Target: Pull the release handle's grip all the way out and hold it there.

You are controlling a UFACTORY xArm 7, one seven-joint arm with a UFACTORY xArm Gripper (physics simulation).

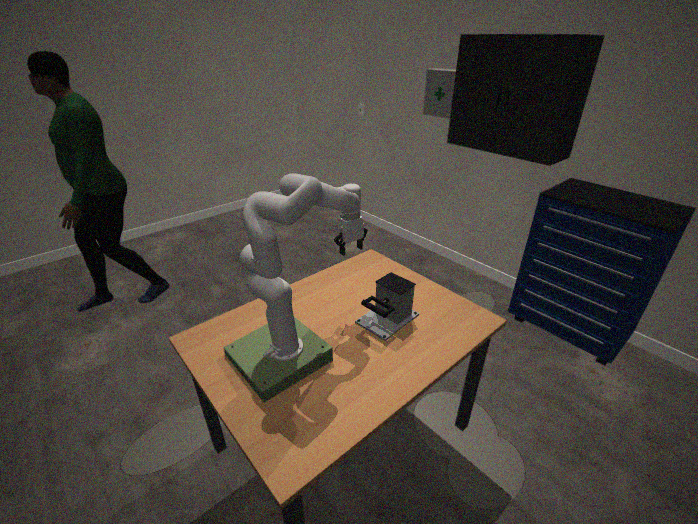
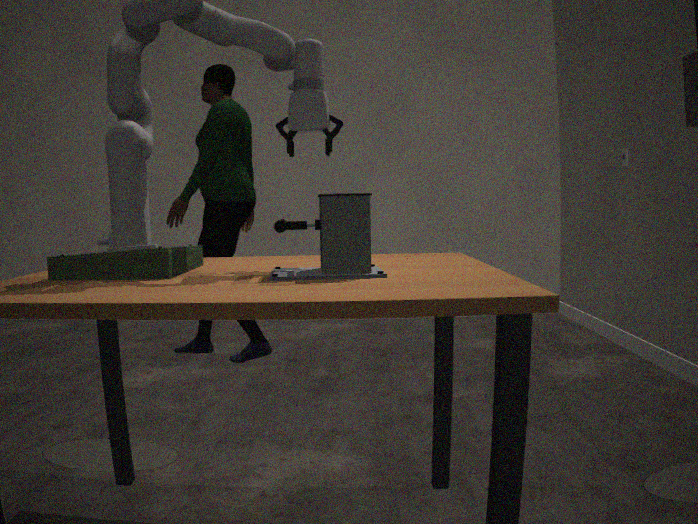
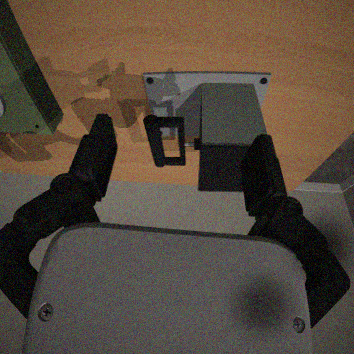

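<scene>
The release handle's black grip (image 1: 367, 305) (image 2: 280, 225) (image 3: 155, 142) is the outer bar of a rectangular loop. A short thin rod (image 2: 311, 225) (image 3: 189, 144) joins the loop to the side of a grey box housing (image 1: 394, 301) (image 2: 345, 234) (image 3: 227, 115), on the side toward the arm's base. The housing stands upright on a light metal plate (image 1: 385, 333) (image 2: 293, 274) (image 3: 210, 78). My gripper (image 1: 351, 249) (image 2: 309, 153) (image 3: 182, 138) is open and empty. It points down and hangs above the height of the housing's top, apart from the grip.
The arm's base stands on a green block (image 1: 253, 360) (image 2: 112, 266) (image 3: 25, 95) on the wooden table (image 1: 417, 360) (image 2: 451, 284) (image 3: 300, 50). A person (image 1: 84, 141) (image 2: 225, 152) in green is beyond the table. A blue drawer cabinet (image 1: 586, 270) stands to the right.
</scene>
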